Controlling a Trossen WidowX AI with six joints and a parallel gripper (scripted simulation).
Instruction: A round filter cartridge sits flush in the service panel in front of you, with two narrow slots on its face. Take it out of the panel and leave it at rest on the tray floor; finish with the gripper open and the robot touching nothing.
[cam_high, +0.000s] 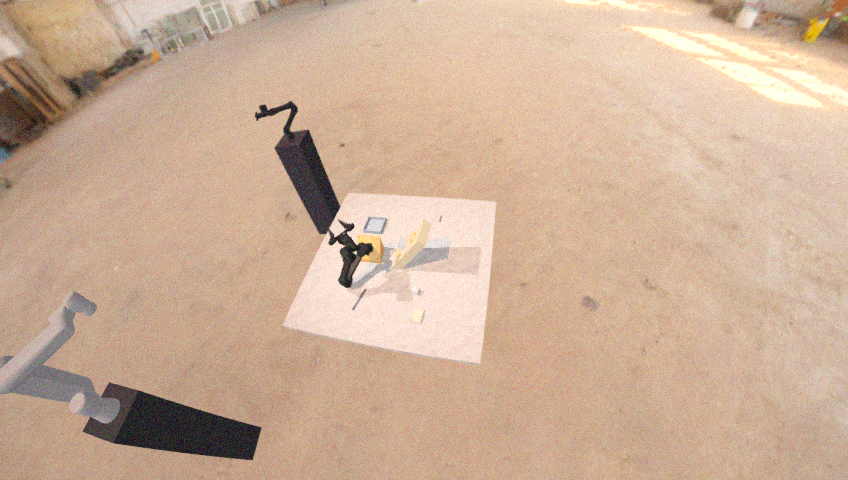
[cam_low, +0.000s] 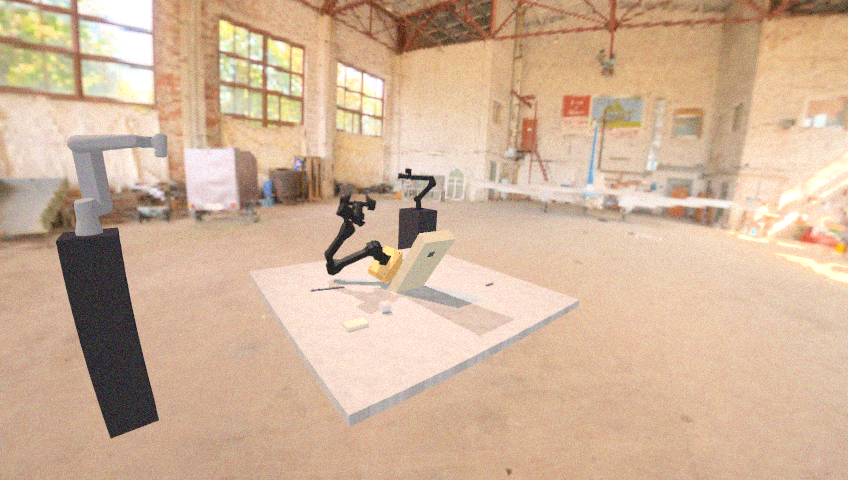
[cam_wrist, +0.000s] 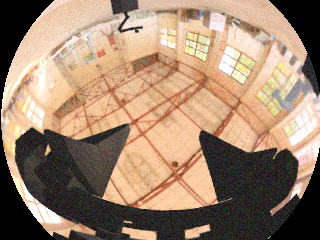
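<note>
Right now the round filter cartridge is 47 cm ahead of my gripper tip, 22 cm below it and 6 cm to the left of it. Also, from my gripper tip: blue-rimmed tray 46 cm below, 39 cm to the left, 9 cm ahead; pale yellow service panel 43 cm ahead, 30 cm below, 6 cm to the left; small cream block 49 cm ahead, 46 cm below, 36 cm to the right.
</note>
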